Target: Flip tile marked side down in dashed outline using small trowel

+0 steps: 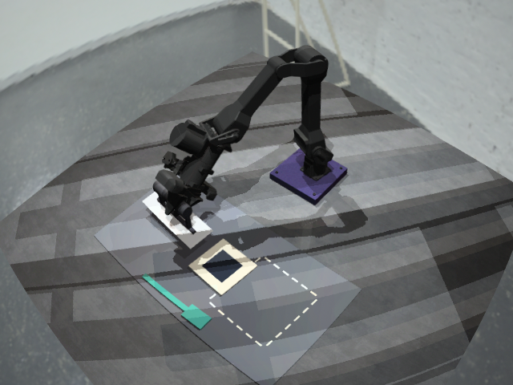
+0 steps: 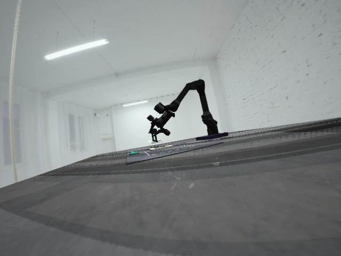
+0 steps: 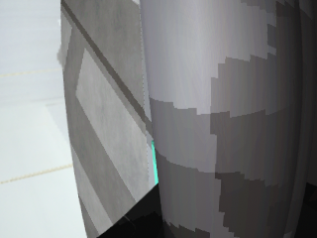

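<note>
The tile lies 150 mm to the left of my gripper tip, 80 mm below it and 30 mm behind it. The rest, counted from my gripper tip: black-handled trowel (30 mm behind, 10 mm below); then teal trowel (170 mm to the left, 110 mm ahead, 80 mm below); then grey mat (130 mm to the left, 110 mm below, 20 mm behind).
</note>
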